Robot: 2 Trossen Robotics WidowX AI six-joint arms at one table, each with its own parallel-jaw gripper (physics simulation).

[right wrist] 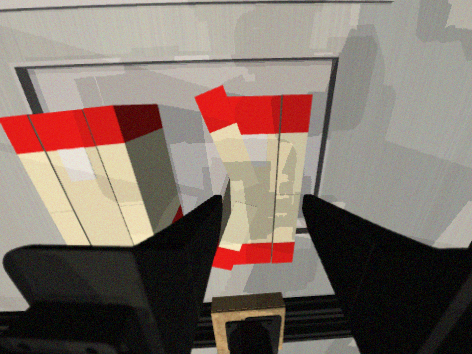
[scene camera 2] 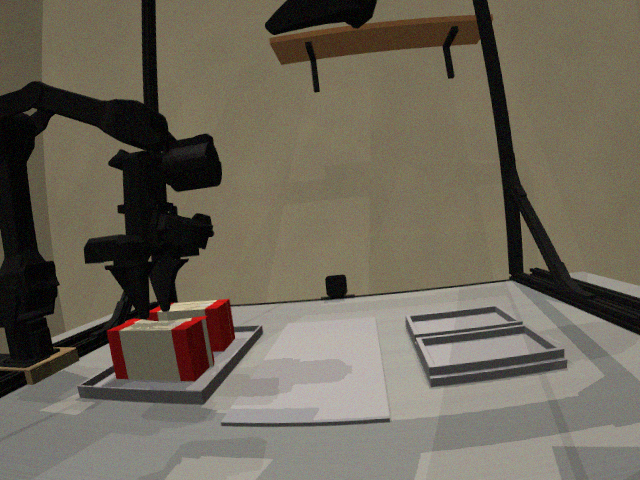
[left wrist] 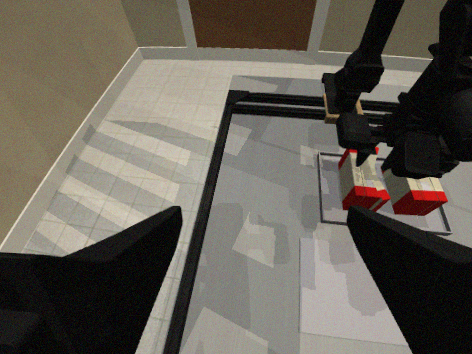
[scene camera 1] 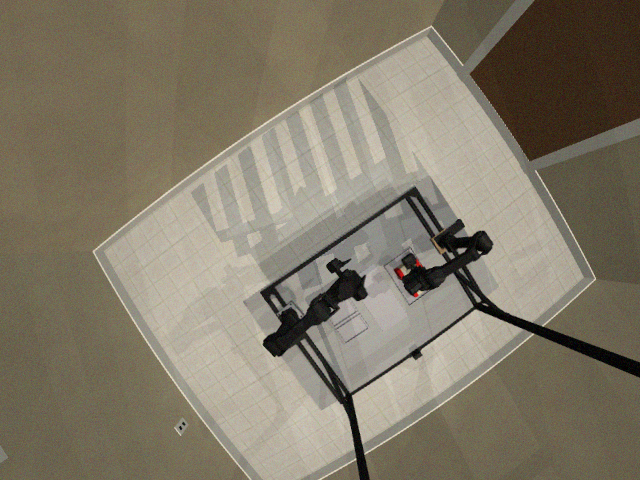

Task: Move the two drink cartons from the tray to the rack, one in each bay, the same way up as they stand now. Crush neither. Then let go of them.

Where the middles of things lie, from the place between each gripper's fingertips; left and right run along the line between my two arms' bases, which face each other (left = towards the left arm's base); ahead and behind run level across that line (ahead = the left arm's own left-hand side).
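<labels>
Counting from my right hand, I find the grey tray (scene camera 2: 104,385) 10 mm to the right, 50 mm behind and 80 mm below. The pale mat (scene camera 2: 322,373) is 190 mm to the left of my right hand, 90 mm behind it and 90 mm below it. Going by their middles, of the things named here the grey tray is the nearest to my right hand.
From my left hand, the grey tray is 26 cm to the right, 21 cm behind and 33 cm below, while the pale mat is 6 cm to the right, 24 cm behind and likewise 33 cm below. By its middle, the pale mat is nearer to my right hand than to my left hand.
</labels>
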